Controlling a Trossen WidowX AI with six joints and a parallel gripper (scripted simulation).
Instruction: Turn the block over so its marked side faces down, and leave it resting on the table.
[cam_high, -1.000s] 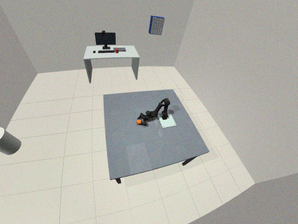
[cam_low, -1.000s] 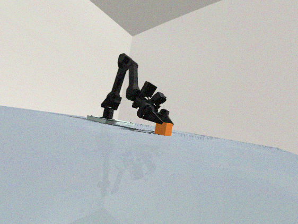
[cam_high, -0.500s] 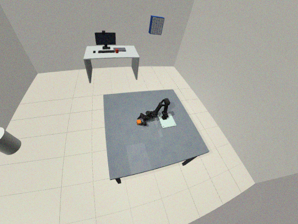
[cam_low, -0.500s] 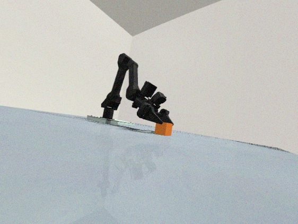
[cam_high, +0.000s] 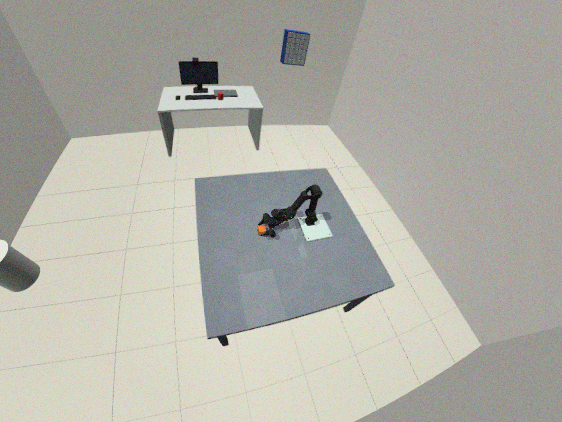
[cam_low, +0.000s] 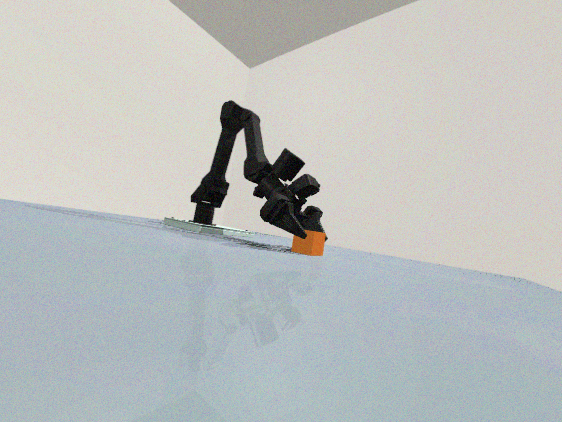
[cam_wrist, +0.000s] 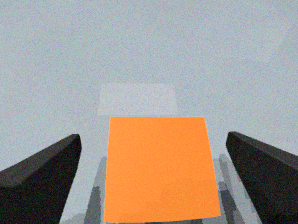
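Right now the orange block is 3 cm behind my gripper tip and 1 cm below it.
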